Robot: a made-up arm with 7 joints.
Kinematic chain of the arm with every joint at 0, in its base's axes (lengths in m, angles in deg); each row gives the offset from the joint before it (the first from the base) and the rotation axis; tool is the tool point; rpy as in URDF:
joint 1: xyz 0 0 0.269 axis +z
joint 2: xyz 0 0 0 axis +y
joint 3: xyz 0 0 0.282 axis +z
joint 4: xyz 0.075 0 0 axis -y
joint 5: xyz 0.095 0 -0.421 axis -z
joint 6: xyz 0 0 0 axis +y
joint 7: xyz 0.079 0 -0.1 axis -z
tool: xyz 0 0 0 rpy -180 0 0
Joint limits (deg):
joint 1: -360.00..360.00
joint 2: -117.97..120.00
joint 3: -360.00..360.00
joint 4: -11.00..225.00
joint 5: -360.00..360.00
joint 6: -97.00..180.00
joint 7: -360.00..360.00
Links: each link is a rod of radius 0.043 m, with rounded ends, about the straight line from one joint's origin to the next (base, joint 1, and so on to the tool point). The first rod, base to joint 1, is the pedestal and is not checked.
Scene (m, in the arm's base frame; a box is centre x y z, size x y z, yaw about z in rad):
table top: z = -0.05
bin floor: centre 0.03 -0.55 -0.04 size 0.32 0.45 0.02 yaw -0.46
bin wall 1: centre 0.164 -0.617 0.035 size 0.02 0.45 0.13 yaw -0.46
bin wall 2: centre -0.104 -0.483 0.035 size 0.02 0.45 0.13 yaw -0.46
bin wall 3: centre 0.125 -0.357 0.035 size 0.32 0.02 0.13 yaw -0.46
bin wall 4: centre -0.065 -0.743 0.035 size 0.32 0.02 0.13 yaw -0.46
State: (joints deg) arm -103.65 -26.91 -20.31 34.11 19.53 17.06 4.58
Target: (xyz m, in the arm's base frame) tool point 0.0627 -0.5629 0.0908
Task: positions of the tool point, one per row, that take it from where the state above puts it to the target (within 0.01 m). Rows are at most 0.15 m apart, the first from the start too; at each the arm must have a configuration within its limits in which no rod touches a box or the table.
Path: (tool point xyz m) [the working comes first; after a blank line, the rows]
Joints at the target: -83.33 24.01 0.97 53.06 17.00 17.64 4.58
Straight joint move there: clear.

1: -0.2217 -0.4695 0.3414
2: -0.1386 -0.5300 0.2688
3: -0.0413 -0.5631 0.1835
4: 0.0626 -0.5629 0.0908

